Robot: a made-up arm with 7 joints. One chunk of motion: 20 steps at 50 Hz.
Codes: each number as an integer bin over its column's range. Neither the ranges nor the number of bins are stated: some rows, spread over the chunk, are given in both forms.
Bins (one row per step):
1: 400 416 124 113 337 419 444
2: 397 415 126 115 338 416 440
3: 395 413 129 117 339 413 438
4: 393 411 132 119 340 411 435
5: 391 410 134 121 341 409 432
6: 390 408 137 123 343 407 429
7: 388 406 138 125 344 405 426
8: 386 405 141 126 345 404 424
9: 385 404 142 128 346 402 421
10: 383 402 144 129 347 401 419
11: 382 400 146 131 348 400 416
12: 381 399 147 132 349 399 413
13: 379 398 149 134 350 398 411
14: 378 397 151 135 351 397 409
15: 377 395 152 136 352 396 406
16: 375 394 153 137 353 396 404
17: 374 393 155 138 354 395 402
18: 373 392 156 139 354 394 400
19: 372 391 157 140 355 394 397
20: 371 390 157 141 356 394 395
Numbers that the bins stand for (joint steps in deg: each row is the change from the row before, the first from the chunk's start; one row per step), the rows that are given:
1: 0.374 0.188 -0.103 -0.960 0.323 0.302 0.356
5: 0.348 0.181 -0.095 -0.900 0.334 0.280 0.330
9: 0.330 0.174 -0.089 -0.848 0.348 0.265 0.306
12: 0.318 0.168 -0.085 -0.818 0.356 0.259 0.289
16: 0.301 0.163 -0.080 -0.781 0.367 0.252 0.270
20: 0.289 0.158 -0.077 -0.751 0.375 0.248 0.250
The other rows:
2: 0.365 0.187 -0.101 -0.945 0.326 0.295 0.347
3: 0.359 0.185 -0.099 -0.930 0.329 0.289 0.343
4: 0.354 0.183 -0.097 -0.915 0.332 0.285 0.336
6: 0.345 0.179 -0.093 -0.885 0.340 0.276 0.323
7: 0.339 0.177 -0.092 -0.870 0.342 0.272 0.317
8: 0.333 0.176 -0.090 -0.863 0.345 0.270 0.313
10: 0.324 0.172 -0.087 -0.841 0.351 0.263 0.302
11: 0.321 0.170 -0.086 -0.826 0.353 0.261 0.295
13: 0.313 0.167 -0.083 -0.804 0.359 0.257 0.285
14: 0.310 0.166 -0.082 -0.796 0.362 0.255 0.280
15: 0.307 0.164 -0.081 -0.789 0.364 0.252 0.274
17: 0.298 0.161 -0.079 -0.774 0.370 0.250 0.265
18: 0.295 0.160 -0.078 -0.766 0.370 0.248 0.261
19: 0.292 0.159 -0.077 -0.759 0.373 0.248 0.255

